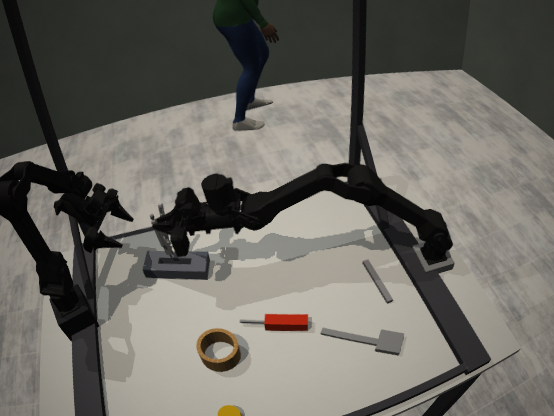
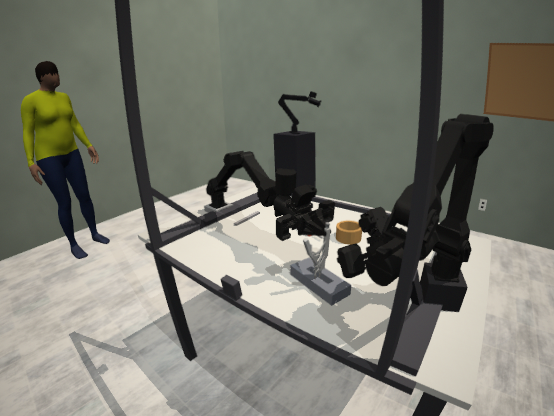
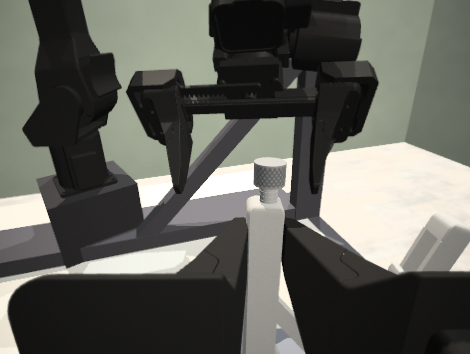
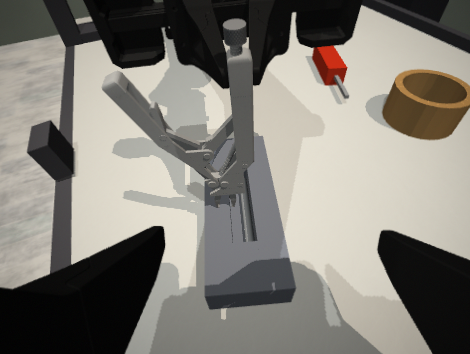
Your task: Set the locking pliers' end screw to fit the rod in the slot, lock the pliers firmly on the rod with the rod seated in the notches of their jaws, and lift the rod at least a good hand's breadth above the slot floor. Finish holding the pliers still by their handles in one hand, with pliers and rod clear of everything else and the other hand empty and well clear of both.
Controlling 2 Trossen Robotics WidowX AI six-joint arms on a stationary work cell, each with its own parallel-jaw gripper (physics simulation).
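Frame: origin at the left arm's base, x ahead, y left, z up, level; metres.
Seen in the pictures: left gripper, between the fingertips: (image 1: 153, 224) (image 2: 328, 233) (image 3: 262, 228) (image 4: 241, 80); right gripper, between the fingertips: (image 1: 127, 233) (image 3: 244, 191) (image 4: 270, 238); left arm's base, origin of its link: (image 1: 433, 254) (image 2: 218, 205); right arm's base, origin of its link: (image 1: 67, 304) (image 2: 445, 274) (image 3: 85, 181).
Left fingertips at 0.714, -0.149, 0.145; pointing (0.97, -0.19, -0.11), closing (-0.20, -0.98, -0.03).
Offsets run from my left fingertips to a thing's top centre, as dx, dy, dz. "*": to the spot under its first point.
The grey locking pliers @(-0.017, -0.029, +0.028) (image 1: 164, 241) (image 2: 320, 257) (image 3: 263, 260) (image 4: 242, 110) stand upright, jaws down at the slot of the grey block @(-0.025, +0.003, -0.138) (image 1: 197, 271) (image 2: 340, 294) (image 4: 272, 210). Their handles are spread. The knurled end screw @(-0.002, -0.002, +0.028) (image 3: 270, 172) (image 4: 235, 31) tops the screw-side handle. My left gripper (image 3: 262, 228) (image 4: 241, 80) is shut on that handle below the screw. The rod @(-0.024, +0.009, -0.157) (image 4: 248, 225) lies in the slot; whether the jaws touch it cannot be told. My right gripper (image 1: 127, 232) (image 3: 244, 191) (image 4: 270, 238) is open and empty, apart from the pliers, facing the screw.
A tan ring @(-0.108, +0.294, -0.122) (image 1: 233, 361) (image 2: 348, 235) (image 4: 427, 121), a red-handled screwdriver @(-0.247, +0.233, -0.142) (image 1: 286, 322) (image 4: 329, 65), a grey spatula @(* -0.499, +0.367, -0.159) (image 1: 390, 342), a grey bar @(-0.532, +0.171, -0.162) (image 1: 377, 281) (image 2: 247, 218) and a yellow disc @(* -0.106, +0.458, -0.153) (image 1: 229, 411) lie on the table. A dark frame rail runs along the table edge near the block.
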